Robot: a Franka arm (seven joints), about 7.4 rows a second.
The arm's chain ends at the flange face. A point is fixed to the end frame.
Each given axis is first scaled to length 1.
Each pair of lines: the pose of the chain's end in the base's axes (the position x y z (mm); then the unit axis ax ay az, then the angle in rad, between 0 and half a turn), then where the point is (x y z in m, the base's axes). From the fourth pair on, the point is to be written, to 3 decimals.
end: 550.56 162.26 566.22 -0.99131 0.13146 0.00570 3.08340
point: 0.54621 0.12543 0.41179
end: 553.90 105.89 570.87 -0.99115 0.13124 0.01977 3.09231
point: 0.54512 0.06826 0.41682
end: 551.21 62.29 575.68 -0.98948 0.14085 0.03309 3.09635
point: 0.53749 0.02475 0.42197
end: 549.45 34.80 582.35 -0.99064 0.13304 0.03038 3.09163
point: 0.537 -0.002 0.428
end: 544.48 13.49 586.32 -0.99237 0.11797 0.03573 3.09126
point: 0.532 -0.024 0.432
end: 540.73 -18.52 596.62 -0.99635 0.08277 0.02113 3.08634
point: 0.536 -0.056 0.442
